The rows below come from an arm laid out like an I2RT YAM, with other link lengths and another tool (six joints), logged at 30 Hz.
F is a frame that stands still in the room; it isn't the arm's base.
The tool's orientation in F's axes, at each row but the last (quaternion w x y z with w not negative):
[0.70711 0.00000 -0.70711 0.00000]
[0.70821 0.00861 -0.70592 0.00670]
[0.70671 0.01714 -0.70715 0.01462]
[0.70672 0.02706 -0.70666 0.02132]
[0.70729 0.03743 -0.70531 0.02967]
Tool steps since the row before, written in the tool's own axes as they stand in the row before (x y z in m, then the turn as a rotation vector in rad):
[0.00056 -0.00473 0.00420 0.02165 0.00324 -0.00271]
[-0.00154 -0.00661 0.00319 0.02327 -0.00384 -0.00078]
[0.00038 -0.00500 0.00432 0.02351 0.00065 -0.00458]
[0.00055 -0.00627 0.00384 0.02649 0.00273 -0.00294]
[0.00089 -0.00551 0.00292 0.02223 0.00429 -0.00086]
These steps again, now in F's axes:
[-0.00420 -0.00473 0.00056 0.00271 0.00324 0.02165]
[-0.00305 -0.00667 -0.00155 0.00094 -0.00388 0.02326]
[-0.00409 -0.00519 0.00036 0.00453 0.00077 0.02352]
[-0.00340 -0.00652 0.00050 0.00276 0.00271 0.02651]
[-0.00238 -0.00577 0.00084 0.00052 0.00411 0.02227]

